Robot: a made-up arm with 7 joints.
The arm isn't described. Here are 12 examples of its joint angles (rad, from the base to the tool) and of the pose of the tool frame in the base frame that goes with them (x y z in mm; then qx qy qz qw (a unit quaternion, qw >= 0)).
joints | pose
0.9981 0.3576 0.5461 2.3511 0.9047 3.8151 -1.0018 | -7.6 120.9 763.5 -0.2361 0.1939 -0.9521 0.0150
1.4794 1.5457 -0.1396 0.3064 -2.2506 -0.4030 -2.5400 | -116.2 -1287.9 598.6 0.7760 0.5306 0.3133 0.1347
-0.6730 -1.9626 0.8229 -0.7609 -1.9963 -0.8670 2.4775 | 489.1 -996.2 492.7 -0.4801 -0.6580 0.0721 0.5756
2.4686 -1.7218 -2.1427 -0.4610 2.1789 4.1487 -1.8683 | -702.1 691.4 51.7 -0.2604 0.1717 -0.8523 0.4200
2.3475 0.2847 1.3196 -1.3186 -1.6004 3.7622 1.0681 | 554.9 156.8 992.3 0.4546 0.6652 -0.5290 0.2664
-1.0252 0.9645 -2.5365 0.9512 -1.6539 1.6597 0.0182 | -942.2 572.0 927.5 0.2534 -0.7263 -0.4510 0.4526
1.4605 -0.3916 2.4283 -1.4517 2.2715 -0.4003 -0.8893 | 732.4 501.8 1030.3 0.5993 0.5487 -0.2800 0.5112
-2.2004 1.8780 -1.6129 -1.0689 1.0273 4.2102 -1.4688 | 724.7 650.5 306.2 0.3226 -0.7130 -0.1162 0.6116
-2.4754 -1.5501 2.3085 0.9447 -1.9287 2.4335 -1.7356 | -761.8 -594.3 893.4 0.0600 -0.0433 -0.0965 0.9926
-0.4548 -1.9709 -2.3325 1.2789 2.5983 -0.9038 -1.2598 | 466.8 -1019.8 372.9 -0.9728 -0.0499 -0.0745 0.2134
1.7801 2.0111 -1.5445 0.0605 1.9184 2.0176 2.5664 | 506.6 -920.3 24.0 0.8142 -0.4565 0.3099 0.1809
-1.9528 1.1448 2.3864 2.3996 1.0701 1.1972 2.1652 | 316.8 117.4 323.7 0.2524 -0.9318 0.2374 0.1081
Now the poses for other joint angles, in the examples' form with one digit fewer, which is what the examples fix.
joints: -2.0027 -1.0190 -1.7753 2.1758 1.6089 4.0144 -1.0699
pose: -544 -65 544 -0.262 0.332 -0.852 0.310
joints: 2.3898 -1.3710 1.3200 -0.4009 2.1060 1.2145 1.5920
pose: -765 931 792 -0.050 -0.460 -0.828 0.316
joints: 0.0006 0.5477 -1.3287 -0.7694 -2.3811 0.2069 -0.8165
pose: -489 450 1388 -0.036 -0.926 -0.243 0.286
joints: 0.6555 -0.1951 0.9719 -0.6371 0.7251 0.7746 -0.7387
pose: 334 -296 1632 0.092 -0.150 -0.728 0.662
